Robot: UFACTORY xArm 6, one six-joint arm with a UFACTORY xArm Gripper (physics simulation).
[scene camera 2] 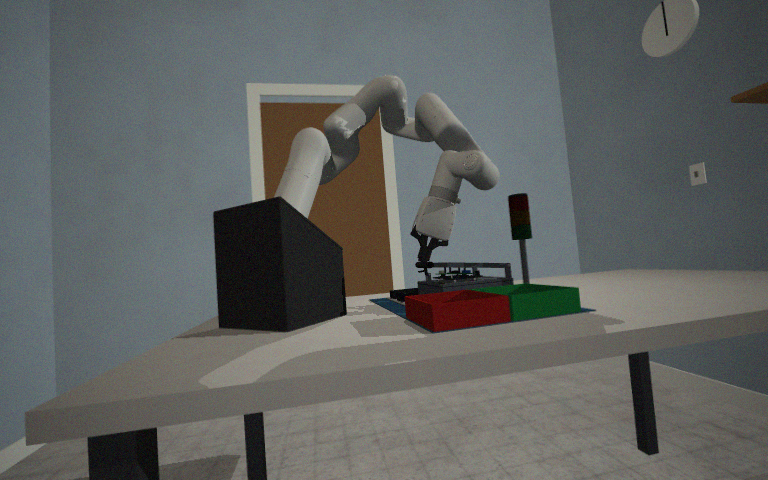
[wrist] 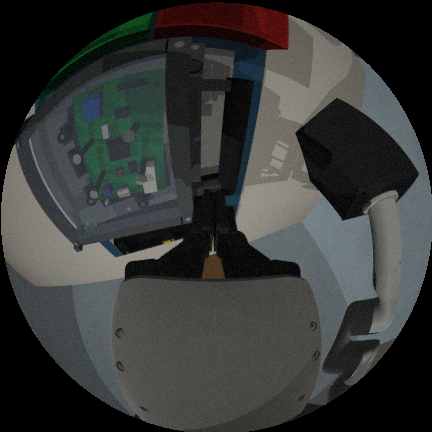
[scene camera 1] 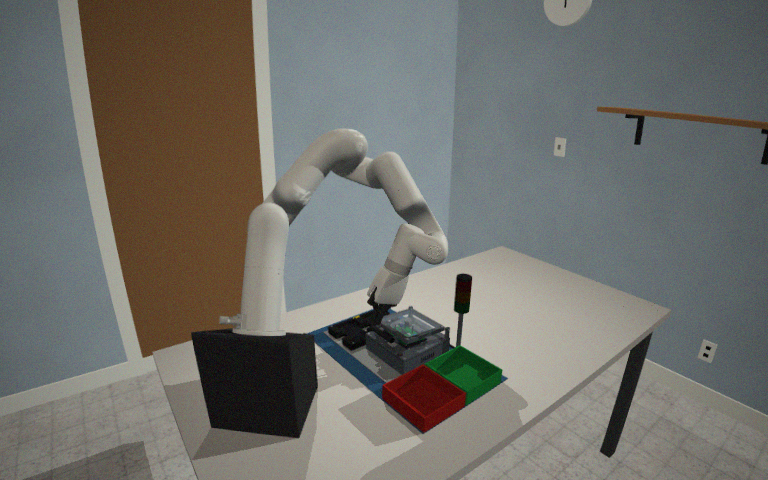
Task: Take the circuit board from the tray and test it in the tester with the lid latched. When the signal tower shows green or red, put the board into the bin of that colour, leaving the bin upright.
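Places are measured from the arm's base along level axes (x ahead, y up, z right), in metres.
Pixels of known places: gripper, between the fingertips: (scene camera 2: pixel 422 262) (wrist: pixel 212 203) (scene camera 1: pixel 374 322); arm's base, origin of its link: (scene camera 2: pixel 282 231) (wrist: pixel 380 200) (scene camera 1: pixel 259 333).
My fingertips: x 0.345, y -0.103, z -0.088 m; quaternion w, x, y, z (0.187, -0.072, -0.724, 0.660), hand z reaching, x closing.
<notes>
For each thing: its middle in the pictures, then the offset to it from my fingertips. "spot": a spot on its surface instead. Level surfaces: height alone.
- grey tester, a spot on its surface: (scene camera 2: pixel 464 285) spot: dx +0.077, dy -0.059, dz +0.128 m
- signal tower, a spot on its surface: (scene camera 2: pixel 519 216) (scene camera 1: pixel 464 297) spot: dx +0.222, dy +0.092, dz +0.128 m
- red bin, middle of its body: (scene camera 2: pixel 452 307) (scene camera 1: pixel 423 396) dx +0.018, dy -0.088, dz +0.255 m
- green bin, middle of its body: (scene camera 2: pixel 520 299) (scene camera 1: pixel 462 373) dx +0.164, dy -0.088, dz +0.224 m
- blue mat, height of its surface: dy -0.110 m
The green circuit board (scene camera 1: pixel 406 331) (scene camera 2: pixel 456 275) (wrist: pixel 120 150) lies in the grey tester (scene camera 1: pixel 390 352) (scene camera 2: pixel 464 285), seen through the clear lid (scene camera 1: pixel 425 322) (scene camera 2: pixel 481 264) (wrist: pixel 134 226). The lid is lowered over it with a gap showing in scene camera 2. Whether it is latched cannot be told. My gripper (scene camera 1: pixel 378 318) (scene camera 2: pixel 423 263) (wrist: pixel 212 203) is shut and empty, its tips down beside the lid's edge. The signal tower (scene camera 1: pixel 463 294) (scene camera 2: pixel 519 216) is unlit. The red bin (scene camera 1: pixel 424 390) (scene camera 2: pixel 464 311) (wrist: pixel 222 22) and green bin (scene camera 1: pixel 472 370) (scene camera 2: pixel 546 302) (wrist: pixel 107 42) stand upright.
Low black parts (scene camera 1: pixel 346 332) (scene camera 2: pixel 402 293) (wrist: pixel 236 135) lie beside the tester on the arm's side; which is the tray is unclear. A blue mat (scene camera 1: pixel 353 362) (wrist: pixel 257 75) lies beneath. The black arm base (scene camera 1: pixel 254 384) (scene camera 2: pixel 271 266) (wrist: pixel 360 160) stands on the table.
</notes>
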